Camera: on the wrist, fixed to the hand. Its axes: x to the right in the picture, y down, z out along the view.
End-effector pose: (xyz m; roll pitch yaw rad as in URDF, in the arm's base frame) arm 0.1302 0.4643 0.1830 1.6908 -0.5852 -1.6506
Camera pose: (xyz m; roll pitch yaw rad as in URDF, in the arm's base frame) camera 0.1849 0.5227 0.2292 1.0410 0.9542 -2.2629
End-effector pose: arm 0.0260 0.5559 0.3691 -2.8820 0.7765 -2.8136
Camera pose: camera -0.0076 0.6283 0.4157 -2.3795 0.1022 -1.0619
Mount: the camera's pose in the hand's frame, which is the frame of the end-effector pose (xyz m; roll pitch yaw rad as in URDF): -0.0266 0.0666 -0.0583 -0.0015 -0.4586 -1.6335
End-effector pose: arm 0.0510 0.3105 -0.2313 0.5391 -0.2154 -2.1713
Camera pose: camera 0.1356 0.2799 -0.2525 0.1822 0.0898 2.5030
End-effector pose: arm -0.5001 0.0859 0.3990 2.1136 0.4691 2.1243
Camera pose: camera -0.5215 0.0911 0.4888 -1.7473 1.0393 -1.1822
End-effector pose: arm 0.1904 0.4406 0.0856 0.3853 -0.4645 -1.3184
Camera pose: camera 0.2687 0.4719 0.0478 0.4390 -0.0409 -2.9727
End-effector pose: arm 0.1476 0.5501 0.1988 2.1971 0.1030 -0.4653
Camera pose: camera 0.1357 0.5652 0.2892 -2.4087 1.3403 1.8638
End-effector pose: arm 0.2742 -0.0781 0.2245 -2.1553 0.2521 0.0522
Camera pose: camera 0.2471 -0.1650 0.2085 -2.9120 -0.5238 1.5411
